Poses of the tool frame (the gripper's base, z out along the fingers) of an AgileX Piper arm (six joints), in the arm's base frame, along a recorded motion.
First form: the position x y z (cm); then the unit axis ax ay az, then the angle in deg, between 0 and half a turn.
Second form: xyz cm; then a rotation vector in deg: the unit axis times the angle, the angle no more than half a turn. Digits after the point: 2 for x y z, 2 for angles.
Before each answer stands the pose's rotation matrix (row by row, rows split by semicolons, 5 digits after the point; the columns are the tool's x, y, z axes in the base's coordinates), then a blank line. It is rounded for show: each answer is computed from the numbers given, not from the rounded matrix.
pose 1, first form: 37.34, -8.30, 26.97, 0.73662, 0.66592, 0.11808, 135.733
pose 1, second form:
0.21507 0.75937 0.61408; 0.92421 0.04491 -0.37922; -0.31555 0.64910 -0.69217

37.34, -8.30, 26.97, 99.98, 90.39, 16.03
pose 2, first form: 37.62, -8.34, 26.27, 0.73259, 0.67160, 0.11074, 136.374
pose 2, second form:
0.20132 0.77175 0.60322; 0.92456 0.05368 -0.37724; -0.32352 0.63366 -0.70272

37.62, -8.34, 26.27, 99.91, 91.59, 15.10
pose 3, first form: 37.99, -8.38, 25.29, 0.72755, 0.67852, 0.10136, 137.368
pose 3, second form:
0.18305 0.78821 0.58756; 0.92551 0.06339 -0.37339; -0.33155 0.61214 -0.71789

37.99, -8.38, 25.29, 99.94, 93.21, 13.92
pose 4, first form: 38.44, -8.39, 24.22, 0.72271, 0.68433, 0.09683, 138.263
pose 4, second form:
0.16586 0.79917 0.57777; 0.92809 0.07156 -0.36541; -0.33337 0.59683 -0.72984

38.44, -8.39, 24.22, 99.92, 94.62, 13.39
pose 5, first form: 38.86, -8.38, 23.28, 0.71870, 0.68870, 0.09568, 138.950
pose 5, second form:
0.15193 0.80541 0.57291; 0.93108 0.07787 -0.35640; -0.33166 0.58757 -0.73808

38.86, -8.38, 23.28, 99.86, 95.70, 13.29
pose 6, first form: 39.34, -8.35, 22.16, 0.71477, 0.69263, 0.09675, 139.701
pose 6, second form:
0.13787 0.81008 0.56988; 0.93523 0.08295 -0.34418; -0.32608 0.58042 -0.74618

39.34, -8.35, 22.16, 99.85, 96.76, 13.52
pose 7, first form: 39.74, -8.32, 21.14, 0.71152, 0.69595, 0.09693, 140.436
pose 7, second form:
0.12563 0.81518 0.56541; 0.93866 0.08682 -0.33373; -0.32114 0.57266 -0.75428

39.74, -8.32, 21.14, 99.92, 97.74, 13.61
